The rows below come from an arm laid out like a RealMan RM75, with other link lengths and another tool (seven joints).
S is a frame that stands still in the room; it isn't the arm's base.
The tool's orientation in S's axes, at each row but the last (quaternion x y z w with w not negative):
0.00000 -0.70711 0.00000 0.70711
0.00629 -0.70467 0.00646 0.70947
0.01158 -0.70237 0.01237 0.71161
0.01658 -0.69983 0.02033 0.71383
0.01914 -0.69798 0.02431 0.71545
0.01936 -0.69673 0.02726 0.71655
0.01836 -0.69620 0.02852 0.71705
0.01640 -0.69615 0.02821 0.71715
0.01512 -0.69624 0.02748 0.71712
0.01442 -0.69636 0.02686 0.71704
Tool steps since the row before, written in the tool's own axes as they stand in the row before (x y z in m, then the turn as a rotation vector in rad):
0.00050 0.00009 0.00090 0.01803 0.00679 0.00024
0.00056 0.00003 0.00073 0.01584 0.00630 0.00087
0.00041 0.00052 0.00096 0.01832 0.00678 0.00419
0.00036 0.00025 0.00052 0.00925 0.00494 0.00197
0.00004 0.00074 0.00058 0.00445 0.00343 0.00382
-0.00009 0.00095 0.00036 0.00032 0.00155 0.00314
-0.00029 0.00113 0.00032 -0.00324 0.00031 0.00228
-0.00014 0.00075 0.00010 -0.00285 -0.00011 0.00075
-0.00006 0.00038 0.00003 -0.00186 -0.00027 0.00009
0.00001 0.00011 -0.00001 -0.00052 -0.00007 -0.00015
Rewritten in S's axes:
-0.00090 0.00009 0.00050 -0.00024 0.00679 0.01803
-0.00073 0.00002 0.00056 -0.00088 0.00629 0.01584
-0.00097 0.00049 0.00042 -0.00418 0.00666 0.01837
-0.00053 0.00022 0.00037 -0.00204 0.00488 0.00926
-0.00062 0.00070 0.00005 -0.00391 0.00323 0.00452
-0.00042 0.00092 -0.00009 -0.00323 0.00134 0.00039
-0.00040 0.00110 -0.00030 -0.00239 0.00011 -0.00317
-0.00015 0.00074 -0.00015 -0.00082 -0.00021 -0.00282
-0.00005 0.00038 -0.00007 -0.00013 -0.00031 -0.00185
0.00000 0.00011 0.00001 0.00014 -0.00007 -0.00052

